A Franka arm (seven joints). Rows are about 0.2 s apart.
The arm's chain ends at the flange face. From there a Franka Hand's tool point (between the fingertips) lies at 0.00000 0.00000 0.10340 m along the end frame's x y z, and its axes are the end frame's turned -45 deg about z.
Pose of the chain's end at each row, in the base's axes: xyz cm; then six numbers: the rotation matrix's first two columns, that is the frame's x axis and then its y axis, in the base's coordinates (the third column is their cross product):
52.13 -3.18 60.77 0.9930 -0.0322 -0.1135 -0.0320 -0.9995 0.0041
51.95 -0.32 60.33 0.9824 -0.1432 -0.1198 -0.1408 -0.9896 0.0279
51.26 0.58 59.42 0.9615 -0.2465 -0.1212 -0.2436 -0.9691 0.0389
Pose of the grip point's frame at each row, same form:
50.96 -3.18 50.50 0.7248 0.6840 -0.0832 0.6795 -0.7295 -0.0774
50.68 -0.43 50.07 0.7942 0.5985 -0.1044 0.5951 -0.8010 -0.0650
49.95 0.50 49.16 0.8521 0.5110 -0.1132 0.5076 -0.8596 -0.0582

